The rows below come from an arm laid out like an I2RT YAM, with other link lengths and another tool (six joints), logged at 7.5 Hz.
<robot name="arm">
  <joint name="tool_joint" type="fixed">
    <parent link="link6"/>
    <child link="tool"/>
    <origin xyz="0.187 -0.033 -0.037" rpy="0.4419 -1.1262 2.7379"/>
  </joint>
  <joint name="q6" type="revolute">
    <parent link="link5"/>
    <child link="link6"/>
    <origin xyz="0.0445 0 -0.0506" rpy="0 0 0"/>
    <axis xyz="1 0 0"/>
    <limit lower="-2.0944" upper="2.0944"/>
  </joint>
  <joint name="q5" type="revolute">
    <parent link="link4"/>
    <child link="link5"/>
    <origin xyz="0.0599 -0.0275 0.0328" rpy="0 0 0"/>
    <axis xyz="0 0 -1"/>
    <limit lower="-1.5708" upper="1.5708"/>
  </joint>
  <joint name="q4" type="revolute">
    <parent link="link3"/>
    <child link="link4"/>
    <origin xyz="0.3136 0.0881 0.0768" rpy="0 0 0"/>
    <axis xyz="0 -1 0"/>
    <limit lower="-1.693" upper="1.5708"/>
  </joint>
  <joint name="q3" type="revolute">
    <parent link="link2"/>
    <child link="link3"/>
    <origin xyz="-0.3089 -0.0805 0" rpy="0 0 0"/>
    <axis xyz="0 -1 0"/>
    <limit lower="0" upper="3.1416"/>
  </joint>
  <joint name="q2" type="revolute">
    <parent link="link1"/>
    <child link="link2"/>
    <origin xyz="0.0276 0.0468 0.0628" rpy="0 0 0"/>
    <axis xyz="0 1 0"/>
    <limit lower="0" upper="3.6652"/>
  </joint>
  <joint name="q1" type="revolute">
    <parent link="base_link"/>
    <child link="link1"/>
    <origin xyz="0 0 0.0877" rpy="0 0 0"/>
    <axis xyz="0 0 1"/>
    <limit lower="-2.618" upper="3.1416"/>
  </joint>
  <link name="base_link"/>
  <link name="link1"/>
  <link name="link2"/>
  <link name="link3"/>
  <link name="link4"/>
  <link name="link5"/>
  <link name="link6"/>
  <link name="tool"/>
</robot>
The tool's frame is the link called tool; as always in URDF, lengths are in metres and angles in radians.
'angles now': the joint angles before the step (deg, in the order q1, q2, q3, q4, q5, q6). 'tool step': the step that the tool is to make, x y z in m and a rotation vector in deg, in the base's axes. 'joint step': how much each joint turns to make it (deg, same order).
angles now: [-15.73, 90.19, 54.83, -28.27, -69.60, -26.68]
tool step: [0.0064, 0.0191, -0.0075, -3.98, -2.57, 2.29]
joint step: [4.24, 0.01, 0.03, 3.82, 3.80, 0.44]
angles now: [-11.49, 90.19, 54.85, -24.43, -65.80, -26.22]
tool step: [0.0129, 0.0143, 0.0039, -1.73, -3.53, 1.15]
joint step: [2.90, 0.07, 0.42, 5.29, 1.86, 2.05]
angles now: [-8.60, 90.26, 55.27, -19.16, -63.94, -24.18]
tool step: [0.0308, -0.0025, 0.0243, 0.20, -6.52, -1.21]
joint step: [0.20, 0.10, 1.50, 8.75, 0.04, 4.15]
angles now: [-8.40, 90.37, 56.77, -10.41, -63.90, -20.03]
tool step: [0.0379, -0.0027, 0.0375, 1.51, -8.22, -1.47]
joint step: [0.06, 0.75, 1.93, 13.06, -0.39, 7.03]
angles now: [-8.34, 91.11, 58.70, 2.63, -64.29, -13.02]
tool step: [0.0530, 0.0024, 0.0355, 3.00, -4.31, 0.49]
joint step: [0.52, 6.97, 8.88, 8.96, -1.45, 7.75]
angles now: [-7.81, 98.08, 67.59, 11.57, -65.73, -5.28]
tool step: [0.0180, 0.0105, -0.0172, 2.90, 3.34, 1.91]
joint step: [0.78, 6.05, 3.55, 3.35, -1.84, 4.95]
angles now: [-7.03, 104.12, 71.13, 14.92, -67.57, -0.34]
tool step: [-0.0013, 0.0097, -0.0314, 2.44, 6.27, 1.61]
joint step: [0.57, 4.03, 0.72, -0.09, -1.55, 3.34]
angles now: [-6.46, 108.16, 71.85, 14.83, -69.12, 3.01]
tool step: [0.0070, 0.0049, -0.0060, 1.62, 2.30, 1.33]
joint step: [0.22, 3.03, 2.72, 0.17, -1.53, 2.48]
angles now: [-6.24, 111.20, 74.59, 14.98, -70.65, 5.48]
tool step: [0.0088, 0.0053, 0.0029, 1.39, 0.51, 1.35]
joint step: [0.30, 2.40, 2.81, 1.52, -1.45, 2.73]
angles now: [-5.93, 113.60, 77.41, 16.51, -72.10, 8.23]
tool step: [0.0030, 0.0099, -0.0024, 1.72, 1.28, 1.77]
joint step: [0.67, 2.19, 1.51, 2.99, -1.55, 3.92]
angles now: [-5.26, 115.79, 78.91, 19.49, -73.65, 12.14]
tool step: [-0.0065, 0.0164, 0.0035, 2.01, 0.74, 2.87]
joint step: [1.14, 0.87, -0.04, 5.22, -2.18, 5.40]
